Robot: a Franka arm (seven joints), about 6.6 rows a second.
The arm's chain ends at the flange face. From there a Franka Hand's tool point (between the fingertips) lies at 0.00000 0.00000 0.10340 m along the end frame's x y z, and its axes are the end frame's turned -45 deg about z.
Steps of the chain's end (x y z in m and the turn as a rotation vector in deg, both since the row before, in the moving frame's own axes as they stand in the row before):
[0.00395 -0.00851 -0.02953 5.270 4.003 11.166]
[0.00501 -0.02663 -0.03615 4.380 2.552 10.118]
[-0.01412 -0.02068 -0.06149 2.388 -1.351 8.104]
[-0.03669 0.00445 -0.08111 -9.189 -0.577 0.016]
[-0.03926 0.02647 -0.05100 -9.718 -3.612 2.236]
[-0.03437 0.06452 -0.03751 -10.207 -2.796 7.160]
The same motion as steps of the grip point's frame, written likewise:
[0.02070 -0.00368 -0.03022 0.896 6.557 11.166]
[0.03137 -0.01683 -0.03655 1.293 4.902 10.118]
[0.00629 -0.02927 -0.06161 2.644 0.733 8.104]
[-0.04150 -0.01186 -0.08244 -6.090 -6.906 0.016]
[-0.06354 -0.00163 -0.05269 -4.318 -9.426 2.236]
[-0.08697 0.02967 -0.03927 -5.240 -9.195 7.160]

